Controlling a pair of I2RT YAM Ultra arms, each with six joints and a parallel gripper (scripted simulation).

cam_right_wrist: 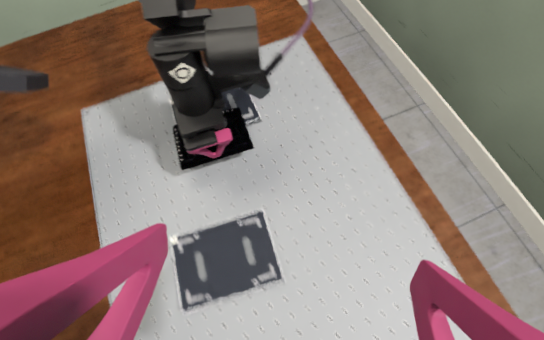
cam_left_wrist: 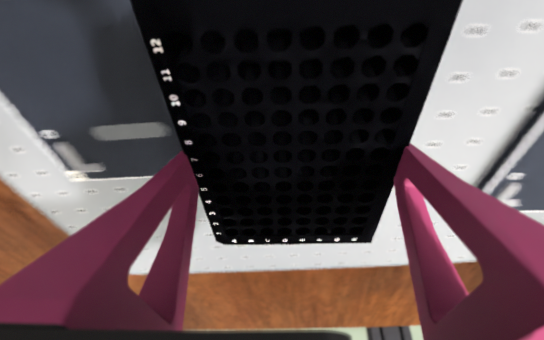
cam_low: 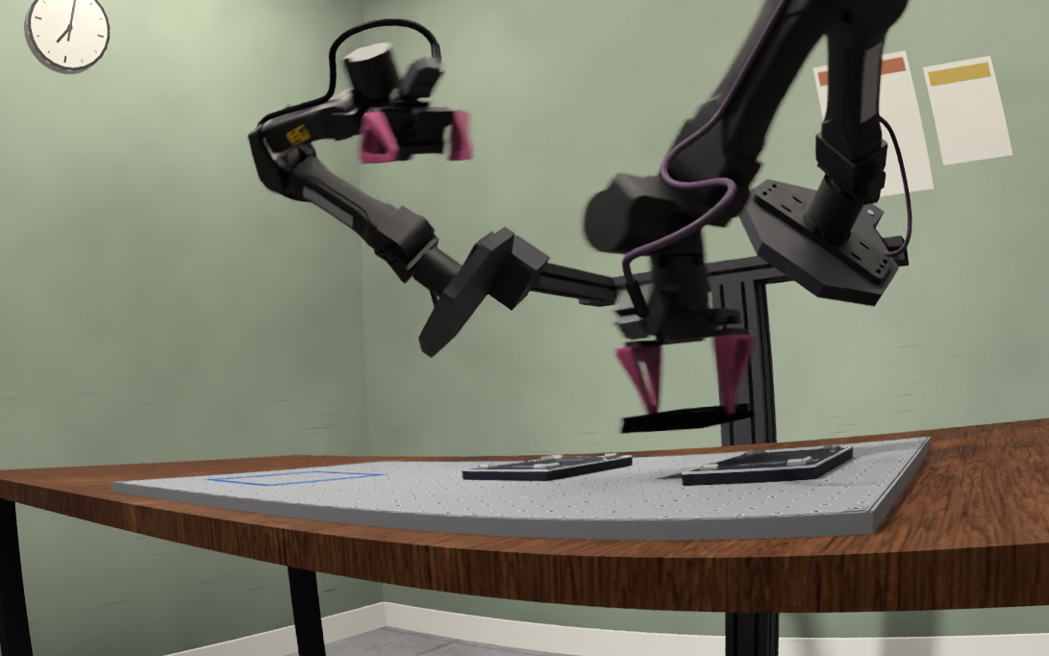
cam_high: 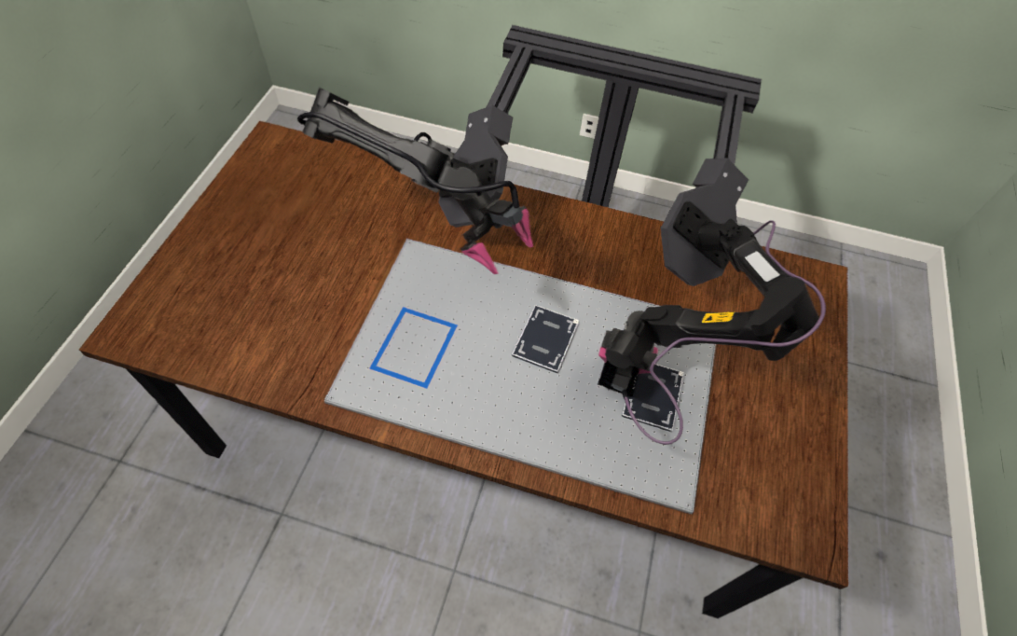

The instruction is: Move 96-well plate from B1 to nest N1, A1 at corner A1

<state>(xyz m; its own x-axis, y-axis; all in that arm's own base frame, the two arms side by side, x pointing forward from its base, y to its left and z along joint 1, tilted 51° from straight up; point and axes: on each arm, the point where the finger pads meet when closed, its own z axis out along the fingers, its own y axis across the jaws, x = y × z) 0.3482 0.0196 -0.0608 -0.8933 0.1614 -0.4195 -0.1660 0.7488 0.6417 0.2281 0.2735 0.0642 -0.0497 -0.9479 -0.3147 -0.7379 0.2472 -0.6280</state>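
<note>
My left gripper is now 9 cm to the right of the dark nest, 6 cm above it and 2 cm short of it. From my left hand the other things lie so: A1 label: 14 cm to the left, 5 cm below, 5 cm behind; black 96-well plate: 1 cm below.
</note>
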